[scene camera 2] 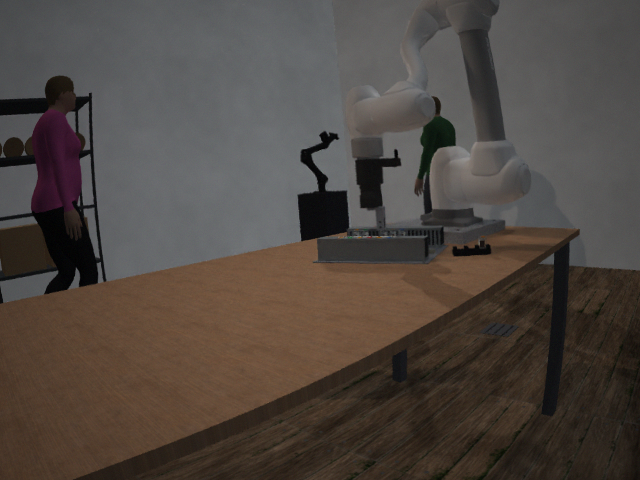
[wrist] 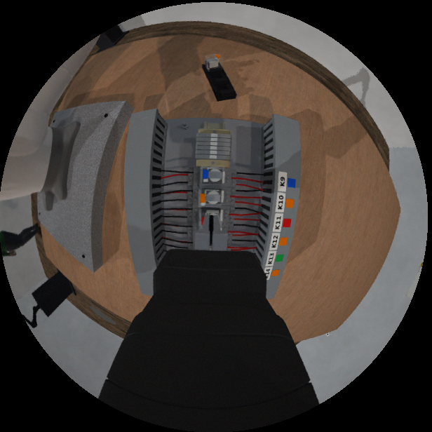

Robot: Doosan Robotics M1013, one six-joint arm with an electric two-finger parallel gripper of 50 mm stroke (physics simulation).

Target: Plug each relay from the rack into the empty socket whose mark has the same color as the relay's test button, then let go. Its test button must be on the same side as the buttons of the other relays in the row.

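Frame: origin at the arm's base, x left, y back, z up, level; millimetres.
Seen in the pictures: gripper, fingertip midpoint: (scene camera 2: 381, 229); arm's base at its link origin: (scene camera 2: 453, 223).
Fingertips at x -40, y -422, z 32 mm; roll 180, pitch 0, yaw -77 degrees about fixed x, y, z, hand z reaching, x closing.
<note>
Offsets run from my fingertips to a thing's top centre.
My gripper (scene camera 2: 381, 225) (wrist: 210, 223) is shut with nothing between its fingers, above the relay row. In the wrist view a blue-button relay (wrist: 214, 175) and an orange-button relay (wrist: 214, 197) sit in the row, buttons on the left. A red-button relay (wrist: 203, 220) beside them is partly hidden by the fingers. The sockets farther down are hidden by the gripper. The black rack {dx +255, dy +58, dz -46 mm} (scene camera 2: 471, 251) (wrist: 222, 86) holds one relay {dx +282, dy +74, dz -20 mm} (scene camera 2: 481, 242) (wrist: 212, 63) at its far end; its orange button (wrist: 218, 56) is at the upper right.
Grey ducts {dx +29, dy -96, dz -6 mm} (wrist: 140, 200) (scene camera 2: 372, 249) flank the row. The right duct carries marks: K9 blue (wrist: 291, 183), K10 orange (wrist: 289, 203), K11 red (wrist: 286, 222), K12 orange (wrist: 283, 241), K13 green (wrist: 279, 258), K14 orange (wrist: 275, 273). Red and black wires run beside the sockets. The robot's base plate (wrist: 107, 165) stands left.
</note>
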